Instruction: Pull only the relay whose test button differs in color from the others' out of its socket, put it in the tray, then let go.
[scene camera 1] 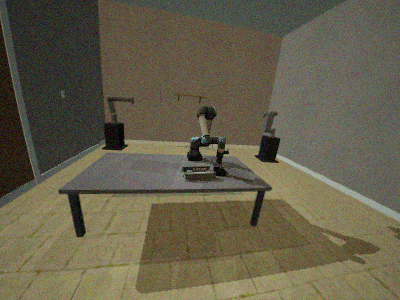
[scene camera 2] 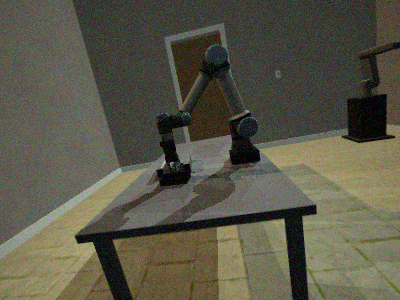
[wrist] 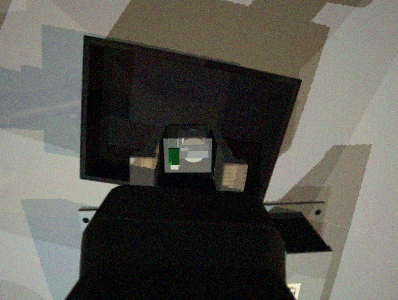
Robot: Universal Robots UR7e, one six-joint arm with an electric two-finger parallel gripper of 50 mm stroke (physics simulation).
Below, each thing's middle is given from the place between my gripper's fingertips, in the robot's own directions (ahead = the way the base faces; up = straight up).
Now: the relay (wrist: 187, 147) 20 mm above my hand. The rest, counted from my hand: relay panel (wrist: 308, 209) (70 mm ahead, 240 mm to the right, 50 mm below).
